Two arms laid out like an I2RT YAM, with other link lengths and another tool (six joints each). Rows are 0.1 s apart.
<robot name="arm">
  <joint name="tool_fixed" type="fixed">
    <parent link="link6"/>
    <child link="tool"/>
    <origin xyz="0.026 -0.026 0.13" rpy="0 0.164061 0.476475"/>
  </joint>
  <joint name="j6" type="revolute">
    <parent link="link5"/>
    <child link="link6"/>
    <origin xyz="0.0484 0 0.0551" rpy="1.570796 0 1.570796"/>
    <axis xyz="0 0 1"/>
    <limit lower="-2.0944" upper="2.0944"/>
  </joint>
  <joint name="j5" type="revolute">
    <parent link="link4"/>
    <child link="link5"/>
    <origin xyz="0.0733 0.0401 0.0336" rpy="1.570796 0 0"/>
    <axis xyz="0 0 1"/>
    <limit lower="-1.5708" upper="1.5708"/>
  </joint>
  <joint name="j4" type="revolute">
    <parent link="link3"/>
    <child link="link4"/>
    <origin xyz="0.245 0.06 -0.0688" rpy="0 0 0"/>
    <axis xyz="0 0 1"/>
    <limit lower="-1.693" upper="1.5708"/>
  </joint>
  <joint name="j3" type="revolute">
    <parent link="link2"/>
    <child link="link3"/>
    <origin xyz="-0.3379 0 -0.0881" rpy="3.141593 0 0"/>
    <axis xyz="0 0 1"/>
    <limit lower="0" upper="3.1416"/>
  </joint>
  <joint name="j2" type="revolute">
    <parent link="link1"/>
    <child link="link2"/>
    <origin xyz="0.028 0.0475 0.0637" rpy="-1.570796 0 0"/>
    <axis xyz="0 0 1"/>
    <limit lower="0" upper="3.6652"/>
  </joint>
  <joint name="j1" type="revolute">
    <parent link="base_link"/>
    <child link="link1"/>
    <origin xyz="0 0 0.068" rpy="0 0 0"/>
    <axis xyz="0 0 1"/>
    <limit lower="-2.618" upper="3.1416"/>
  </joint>
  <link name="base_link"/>
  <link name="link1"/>
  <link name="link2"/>
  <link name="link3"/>
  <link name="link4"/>
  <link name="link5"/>
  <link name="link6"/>
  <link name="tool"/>
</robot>
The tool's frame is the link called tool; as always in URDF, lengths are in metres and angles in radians.
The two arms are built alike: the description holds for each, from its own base.
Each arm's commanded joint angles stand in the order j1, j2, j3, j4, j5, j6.
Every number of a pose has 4 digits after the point. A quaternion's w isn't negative.
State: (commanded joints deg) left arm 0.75 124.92 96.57 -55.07 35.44 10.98; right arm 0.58 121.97 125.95 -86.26 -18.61 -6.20
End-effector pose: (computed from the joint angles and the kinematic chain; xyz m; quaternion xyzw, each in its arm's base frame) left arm 0.4958 -0.1272 0.1462 0.3790 -0.8512 0.3300 0.1517; right arm 0.4939 0.0347 0.2496 -0.5760 0.8121 0.0492 0.0793
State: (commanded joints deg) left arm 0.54 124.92 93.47 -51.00 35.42 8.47; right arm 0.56 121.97 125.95 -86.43 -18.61 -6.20
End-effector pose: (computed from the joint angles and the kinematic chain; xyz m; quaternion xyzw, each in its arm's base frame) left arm 0.4963 -0.1282 0.1332 0.3935 -0.8437 0.3325 0.1508; right arm 0.4932 0.0345 0.2494 -0.5758 0.8123 0.0500 0.0781
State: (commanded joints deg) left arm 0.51 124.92 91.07 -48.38 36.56 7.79; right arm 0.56 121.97 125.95 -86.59 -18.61 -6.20
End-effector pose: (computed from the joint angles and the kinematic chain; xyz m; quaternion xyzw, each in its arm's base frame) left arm 0.4936 -0.1308 0.1258 0.3951 -0.8387 0.3413 0.1551; right arm 0.4925 0.0345 0.2493 -0.5757 0.8124 0.0508 0.0769
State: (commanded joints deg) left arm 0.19 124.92 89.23 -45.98 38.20 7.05; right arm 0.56 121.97 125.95 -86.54 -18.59 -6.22
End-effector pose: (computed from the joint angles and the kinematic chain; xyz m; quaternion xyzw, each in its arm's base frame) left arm 0.4917 -0.1369 0.1222 0.3926 -0.8336 0.3542 0.1599; right arm 0.4927 0.0345 0.2493 -0.5759 0.8123 0.0504 0.0772
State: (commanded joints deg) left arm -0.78 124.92 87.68 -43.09 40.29 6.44; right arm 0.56 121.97 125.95 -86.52 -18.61 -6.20
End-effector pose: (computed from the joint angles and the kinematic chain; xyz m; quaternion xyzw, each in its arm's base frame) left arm 0.4906 -0.1494 0.1215 0.3806 -0.8309 0.3717 0.1630; right arm 0.4928 0.0345 0.2494 -0.5757 0.8124 0.0504 0.0774
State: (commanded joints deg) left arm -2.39 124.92 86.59 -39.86 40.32 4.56; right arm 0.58 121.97 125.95 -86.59 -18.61 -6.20
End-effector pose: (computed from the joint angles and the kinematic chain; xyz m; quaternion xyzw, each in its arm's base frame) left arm 0.4923 -0.1628 0.1185 0.3756 -0.8318 0.3768 0.1581; right arm 0.4925 0.0347 0.2493 -0.5758 0.8123 0.0508 0.0769
